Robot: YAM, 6 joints.
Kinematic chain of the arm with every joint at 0, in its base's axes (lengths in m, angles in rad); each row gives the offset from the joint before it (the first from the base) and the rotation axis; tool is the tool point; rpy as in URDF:
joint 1: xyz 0 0 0.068 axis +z
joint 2: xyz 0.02 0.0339 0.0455 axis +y
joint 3: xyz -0.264 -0.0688 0 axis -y
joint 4: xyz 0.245 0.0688 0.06 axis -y
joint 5: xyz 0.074 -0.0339 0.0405 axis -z
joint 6: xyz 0.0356 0 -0.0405 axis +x
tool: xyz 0 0 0 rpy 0 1.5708 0
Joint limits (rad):
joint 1: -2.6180..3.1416
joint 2: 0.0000..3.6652
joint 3: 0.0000..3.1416
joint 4: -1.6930..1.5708
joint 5: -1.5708..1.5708
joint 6: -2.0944..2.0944
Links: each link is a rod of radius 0.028 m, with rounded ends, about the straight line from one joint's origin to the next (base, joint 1, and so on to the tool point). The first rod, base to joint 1, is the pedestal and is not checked.
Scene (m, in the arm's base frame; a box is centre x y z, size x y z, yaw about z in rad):
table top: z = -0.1
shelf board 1: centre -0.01 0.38 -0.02 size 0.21 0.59 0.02 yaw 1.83
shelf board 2: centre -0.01 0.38 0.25 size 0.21 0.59 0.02 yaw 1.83
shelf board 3: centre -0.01 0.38 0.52 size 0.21 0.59 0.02 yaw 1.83
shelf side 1: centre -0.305 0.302 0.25 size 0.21 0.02 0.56 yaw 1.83
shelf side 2: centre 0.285 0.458 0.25 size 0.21 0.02 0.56 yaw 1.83
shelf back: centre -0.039 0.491 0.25 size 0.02 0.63 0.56 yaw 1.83
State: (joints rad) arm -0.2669 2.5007 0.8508 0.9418 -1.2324 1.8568
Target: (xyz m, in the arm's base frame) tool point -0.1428 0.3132 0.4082
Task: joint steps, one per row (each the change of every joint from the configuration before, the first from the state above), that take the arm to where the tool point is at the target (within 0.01 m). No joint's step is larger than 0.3 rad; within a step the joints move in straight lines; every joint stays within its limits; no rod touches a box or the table.
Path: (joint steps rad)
1: 0.2821 -0.2287 0.0627 0.0693 -0.0846 -0.0162
2: 0.2820 -0.2286 0.0626 0.0693 -0.0846 -0.0162
3: 0.2821 -0.2287 0.0627 0.0693 -0.0846 -0.0162
4: 0.2821 -0.2287 0.0627 0.0693 -0.0846 -0.0163
5: 0.2813 -0.1686 -0.0907 0.0093 0.0289 0.0163
6: 0.2812 -0.1687 -0.0907 0.0093 0.0288 0.0162
7: 0.2813 -0.1687 -0.0907 0.0093 0.0289 0.0162
8: 0.2813 -0.1687 -0.0907 0.0093 0.0289 0.0162
9: -0.0293 0.2344 0.1765 -0.0481 0.0501 0.0000
10: -0.0293 0.2345 0.1764 -0.0481 0.0502 0.0000
11: -0.0293 0.2344 0.1765 -0.0482 0.0501 0.0000

